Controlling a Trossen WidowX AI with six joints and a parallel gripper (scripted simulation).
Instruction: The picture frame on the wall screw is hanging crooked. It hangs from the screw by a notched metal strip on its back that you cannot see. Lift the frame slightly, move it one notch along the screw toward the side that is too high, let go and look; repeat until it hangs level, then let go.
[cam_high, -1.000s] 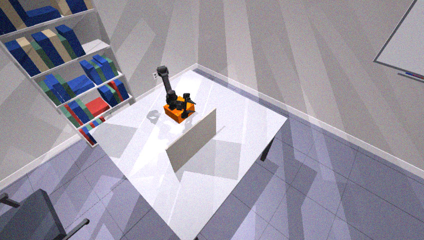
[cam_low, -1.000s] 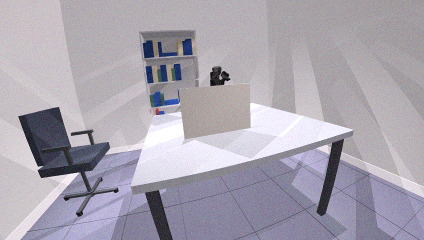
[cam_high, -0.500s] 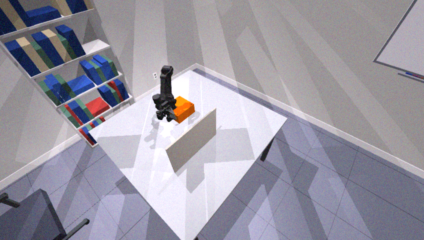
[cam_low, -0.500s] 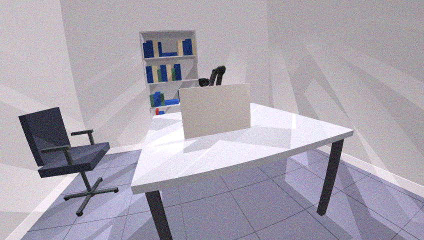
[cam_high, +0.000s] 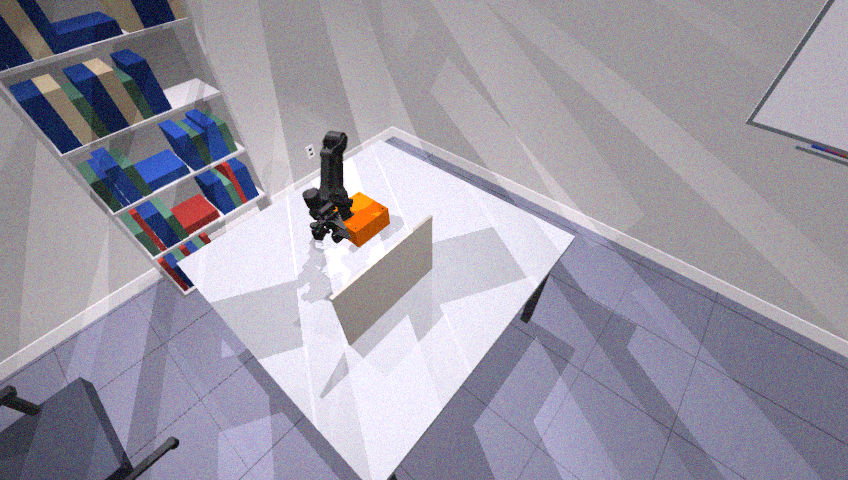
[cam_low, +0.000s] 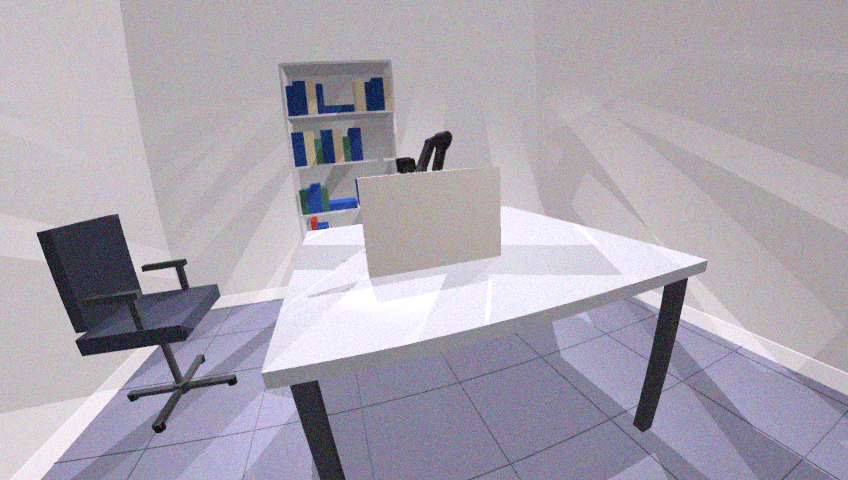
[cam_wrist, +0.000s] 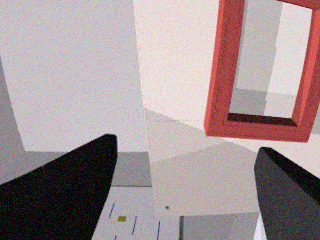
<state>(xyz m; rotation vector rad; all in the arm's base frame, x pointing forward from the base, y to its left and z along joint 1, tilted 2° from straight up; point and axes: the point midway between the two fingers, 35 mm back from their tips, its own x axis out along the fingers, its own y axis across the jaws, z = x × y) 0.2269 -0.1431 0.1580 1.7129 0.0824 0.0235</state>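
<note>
Now: gripper tip 19 cm short of the red picture frame, 2 cm to the right of it and 9 cm above it. Round my gripper tip: beige wall panel 20 cm ahead, 1 cm to the left, 11 cm below.
</note>
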